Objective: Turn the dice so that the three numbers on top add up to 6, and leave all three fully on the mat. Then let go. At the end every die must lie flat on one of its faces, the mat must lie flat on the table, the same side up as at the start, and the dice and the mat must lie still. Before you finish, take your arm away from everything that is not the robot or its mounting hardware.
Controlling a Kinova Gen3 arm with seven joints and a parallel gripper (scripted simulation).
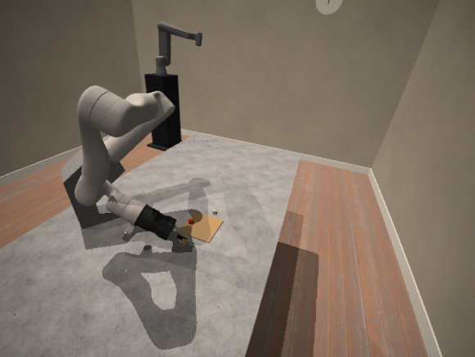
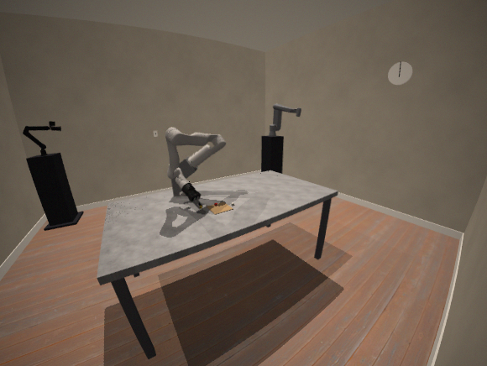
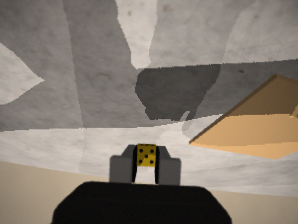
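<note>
My hand is 140 mm to the right of the red die, 50 mm past it and 50 mm above it. Also, from my hand: tan mat: 140 mm to the left, 60 mm below, 10 mm behind; white die: 250 mm to the left, 50 mm below; yellow die: 10 mm below, 10 mm ahead.
</note>
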